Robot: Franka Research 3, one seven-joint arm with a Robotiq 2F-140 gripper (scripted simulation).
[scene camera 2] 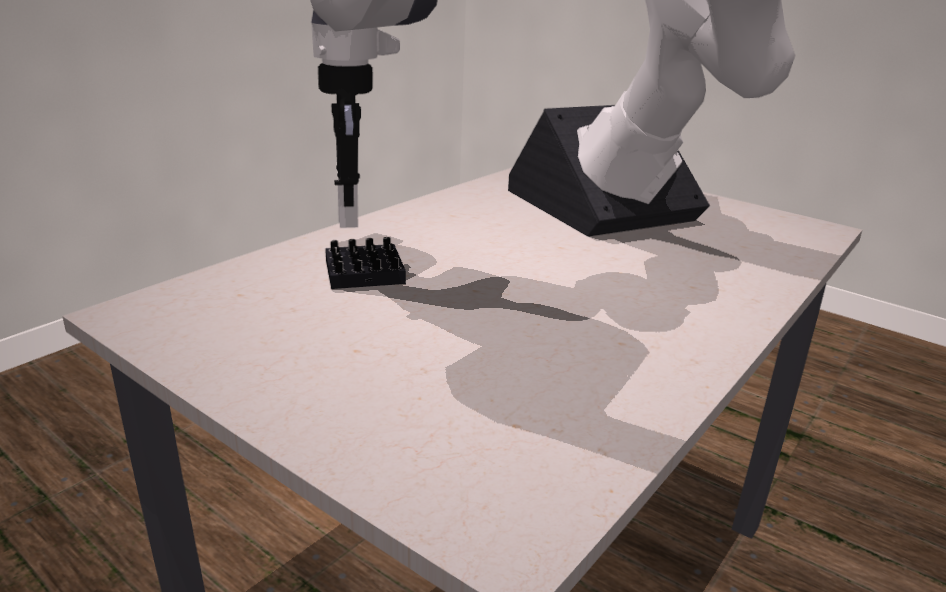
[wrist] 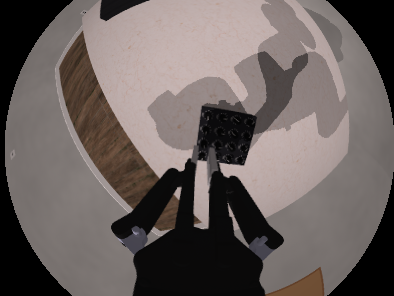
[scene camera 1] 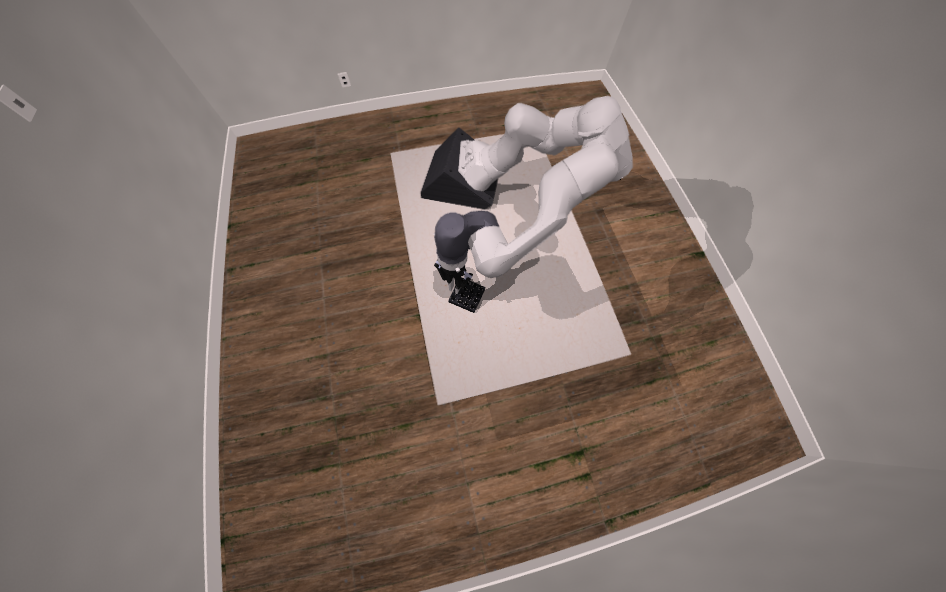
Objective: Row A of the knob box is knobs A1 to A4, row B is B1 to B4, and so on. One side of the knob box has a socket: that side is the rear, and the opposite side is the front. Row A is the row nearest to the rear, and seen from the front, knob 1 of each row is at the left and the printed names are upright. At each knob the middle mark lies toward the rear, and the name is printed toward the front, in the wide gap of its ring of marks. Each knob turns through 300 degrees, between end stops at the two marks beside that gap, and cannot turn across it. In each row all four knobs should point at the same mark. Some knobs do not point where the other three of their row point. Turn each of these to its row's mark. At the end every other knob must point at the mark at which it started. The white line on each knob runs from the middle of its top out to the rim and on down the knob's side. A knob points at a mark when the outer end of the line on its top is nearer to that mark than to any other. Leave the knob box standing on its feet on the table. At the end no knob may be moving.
Labels:
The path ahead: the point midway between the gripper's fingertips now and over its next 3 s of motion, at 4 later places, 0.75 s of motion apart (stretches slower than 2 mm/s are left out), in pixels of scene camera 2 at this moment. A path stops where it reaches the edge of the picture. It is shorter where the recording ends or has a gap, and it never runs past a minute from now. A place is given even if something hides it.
My gripper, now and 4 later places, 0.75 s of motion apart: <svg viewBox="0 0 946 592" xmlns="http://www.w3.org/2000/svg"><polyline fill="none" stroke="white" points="348,224 350,220 351,219 351,217 351,214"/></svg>

